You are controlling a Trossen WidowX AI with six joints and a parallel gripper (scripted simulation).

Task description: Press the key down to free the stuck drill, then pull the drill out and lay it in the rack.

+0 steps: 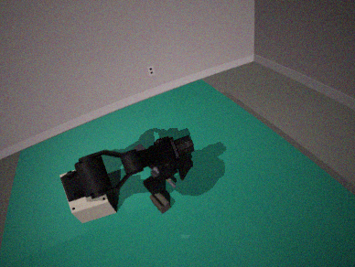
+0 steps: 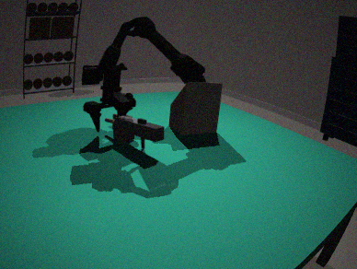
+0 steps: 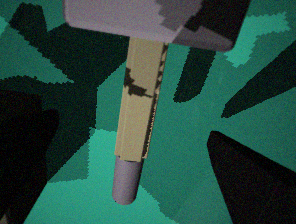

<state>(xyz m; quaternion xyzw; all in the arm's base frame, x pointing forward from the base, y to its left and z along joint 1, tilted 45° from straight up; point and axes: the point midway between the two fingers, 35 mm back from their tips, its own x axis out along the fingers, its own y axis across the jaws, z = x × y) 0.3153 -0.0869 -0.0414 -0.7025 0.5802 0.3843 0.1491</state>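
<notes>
Now: the drill 40 mm to the left of my gripper tip, 40 mm above it and 20 mm behind it. The rest, counted from my gripper tip: grey housing (130 mm to the left, 50 mm behind, 40 mm above); dark brown block (60 mm behind, 50 mm to the right, 10 mm above); small dark key (150 mm to the left, 60 mm behind, 40 mm above).
</notes>
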